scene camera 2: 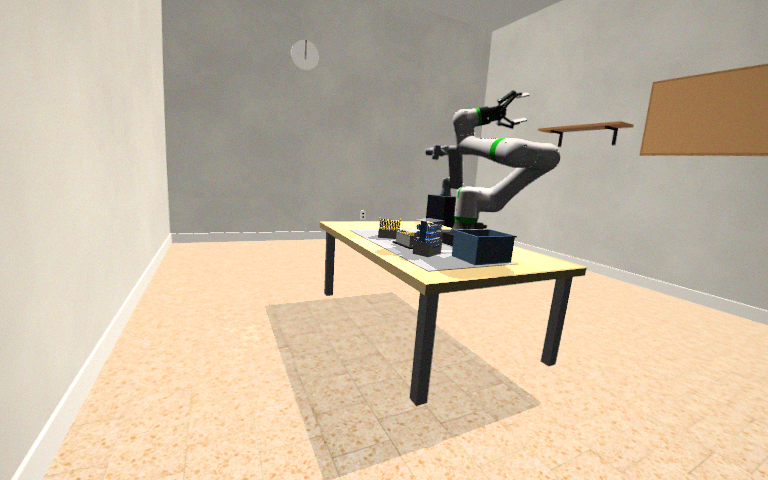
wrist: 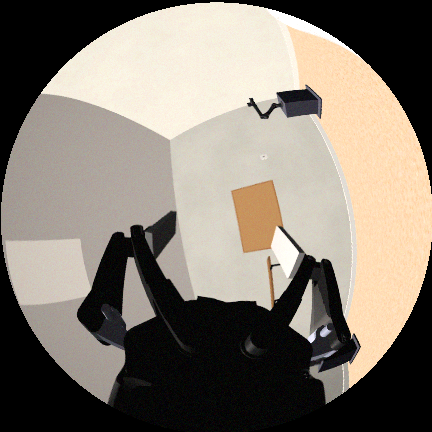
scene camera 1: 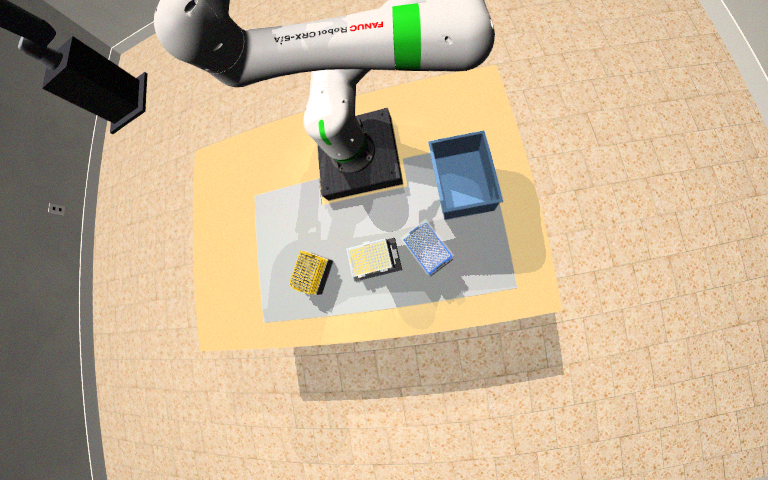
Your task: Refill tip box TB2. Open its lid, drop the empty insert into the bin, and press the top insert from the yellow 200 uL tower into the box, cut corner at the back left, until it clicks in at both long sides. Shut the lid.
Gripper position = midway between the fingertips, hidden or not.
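There is a lid (scene camera 1: pixel 369 257) here, and with it a blue bin (scene camera 1: pixel 467 182), (scene camera 2: pixel 476 246). I see a grey mat as well (scene camera 1: pixel 288 220), (scene camera 2: pixel 445 261). My gripper (wrist: pixel 225 229) is open and holds nothing.
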